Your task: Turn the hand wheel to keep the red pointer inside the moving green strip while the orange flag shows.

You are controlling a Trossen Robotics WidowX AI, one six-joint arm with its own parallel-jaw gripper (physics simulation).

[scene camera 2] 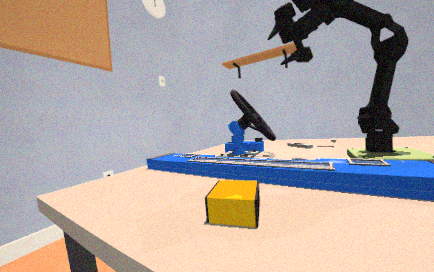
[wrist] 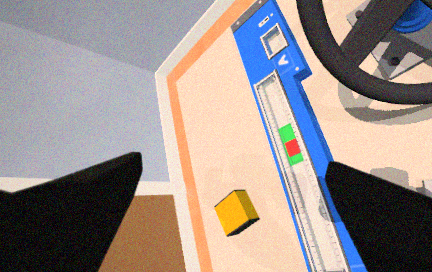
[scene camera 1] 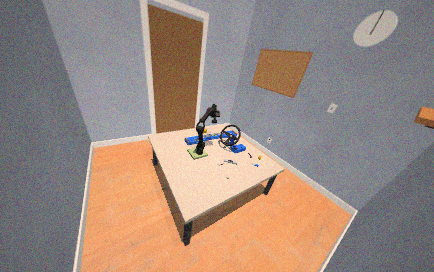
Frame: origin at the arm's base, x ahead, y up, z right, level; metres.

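Seen in the pictures: gripper, fingertip midpoint: (scene camera 2: 274,52) (wrist: 235,166) (scene camera 1: 216,118); arm's base, origin of the base link: (scene camera 2: 379,150) (scene camera 1: 199,153).
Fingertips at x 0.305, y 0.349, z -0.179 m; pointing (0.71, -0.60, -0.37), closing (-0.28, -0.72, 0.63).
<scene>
Pixels of each thing's top centre, then the offset from my fingertips to it. "spot": a spot on its surface instead. Level surfaces: height alone.
- red pointer, surface spot: (wrist: 292,147) spot: dy -0.333, dx +0.106, dz -0.113 m
- green strip, surface spot: (wrist: 286,132) spot: dy -0.333, dx +0.139, dz -0.113 m
- yellow block, middle of its top: (scene camera 2: 234,188) (wrist: 230,213) dy -0.332, dx +0.033, dz -0.316 m
- table, its level: dy -0.373 m
The black hand wheel (scene camera 1: 239,135) (scene camera 2: 260,125) (wrist: 367,90) stands tilted on its blue mount. Beside it lies the long blue panel (scene camera 1: 192,140) (scene camera 2: 325,180) (wrist: 249,44) with a slotted scale. In the wrist view, the red pointer (wrist: 292,147) lies within the green strip (wrist: 286,132), a little below its middle, with green on both sides. The small window by the letter A looks pale; the orange flag does not show in these views. My gripper (scene camera 1: 215,121) (scene camera 2: 276,50) (wrist: 235,166) is open and empty, above the table and apart from the wheel.
A yellow block (scene camera 2: 233,210) (wrist: 234,216) stands on the table (scene camera 1: 200,187) (scene camera 2: 125,215), on the panel's far side from the wheel. The arm's base is on a green plate (scene camera 1: 198,156) (scene camera 2: 412,154). Small tools and parts lie on the table near the wheel.
</scene>
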